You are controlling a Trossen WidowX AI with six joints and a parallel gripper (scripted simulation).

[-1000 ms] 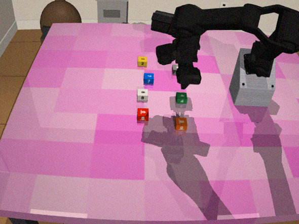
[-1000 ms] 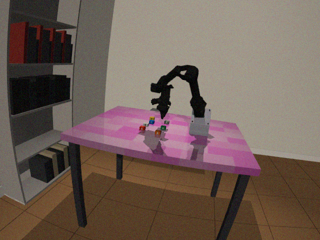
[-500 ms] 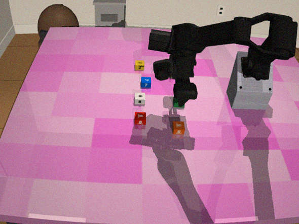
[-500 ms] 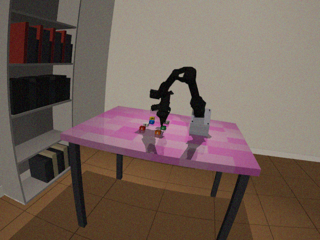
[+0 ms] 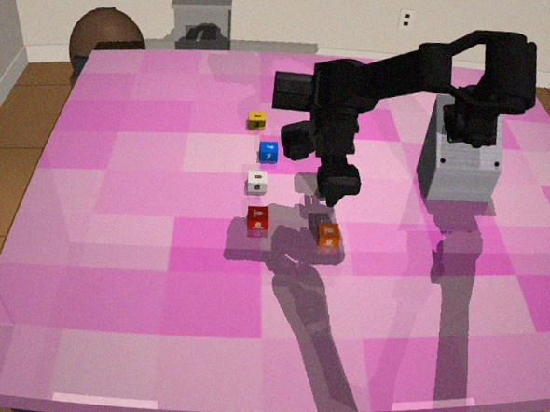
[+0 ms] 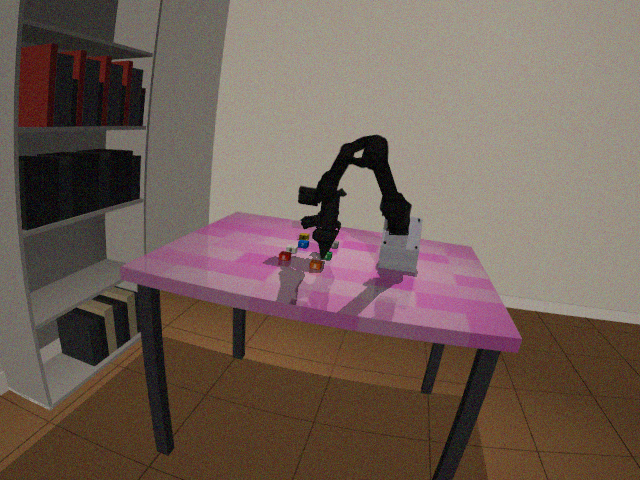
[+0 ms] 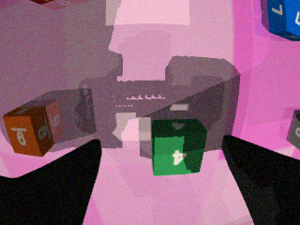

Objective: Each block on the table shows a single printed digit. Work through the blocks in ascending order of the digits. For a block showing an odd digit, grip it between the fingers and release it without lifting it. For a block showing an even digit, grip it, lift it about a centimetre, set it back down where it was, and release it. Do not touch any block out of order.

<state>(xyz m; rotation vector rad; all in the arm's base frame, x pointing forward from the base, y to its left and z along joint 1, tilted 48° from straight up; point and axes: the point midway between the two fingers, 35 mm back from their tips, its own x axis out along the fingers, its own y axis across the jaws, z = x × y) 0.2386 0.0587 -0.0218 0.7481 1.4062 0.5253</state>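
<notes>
My gripper tip is now 1 cm past the green block and 1 cm to the left of it. From my gripper tip the other things lie so: orange block: 2 cm ahead, 10 cm to the left; then red block: 12 cm ahead, 6 cm to the left; then white block: 11 cm ahead, 3 cm to the right.
</notes>
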